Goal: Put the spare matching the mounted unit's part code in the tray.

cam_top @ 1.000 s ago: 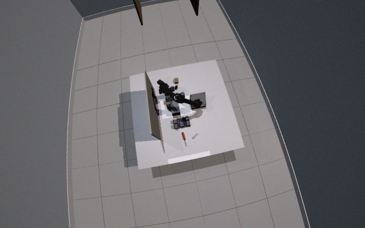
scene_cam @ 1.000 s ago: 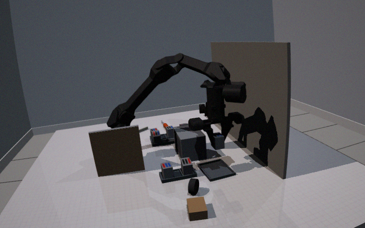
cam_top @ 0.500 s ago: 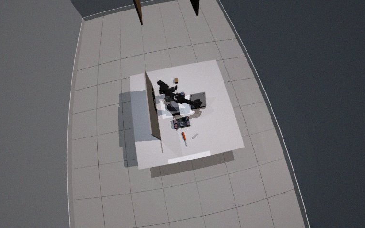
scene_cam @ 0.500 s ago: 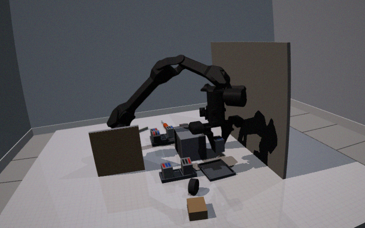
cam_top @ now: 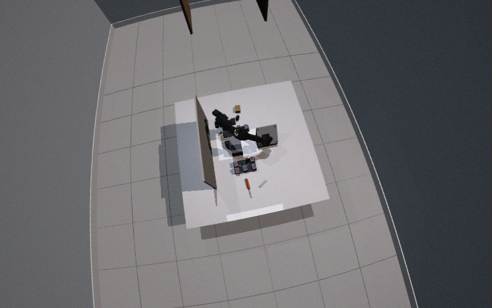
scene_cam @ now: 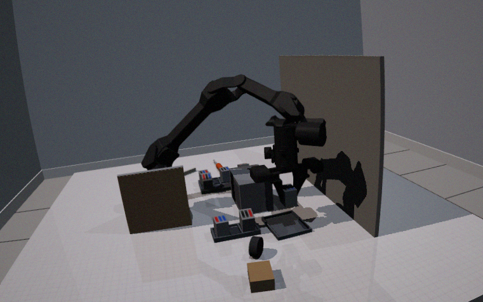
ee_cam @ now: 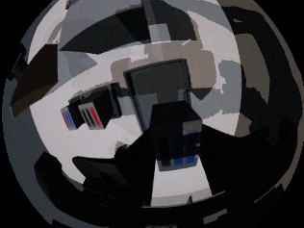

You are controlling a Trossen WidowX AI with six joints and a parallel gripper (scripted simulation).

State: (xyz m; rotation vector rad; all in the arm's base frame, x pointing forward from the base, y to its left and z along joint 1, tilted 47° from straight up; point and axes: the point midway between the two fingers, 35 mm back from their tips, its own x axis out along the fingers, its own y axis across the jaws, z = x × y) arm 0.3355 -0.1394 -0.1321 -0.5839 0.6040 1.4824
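Right now my gripper tip is 8 cm above the black tray, 1 cm to the right of it and 1 cm past it. From my gripper tip the other things lie so: dark grey box: 21 cm to the left, 5 cm behind, 3 cm below; then black disc: 12 cm behind, 11 cm to the right, 6 cm below; then rack: 15 cm behind, 7 cm below, 2 cm to the left.
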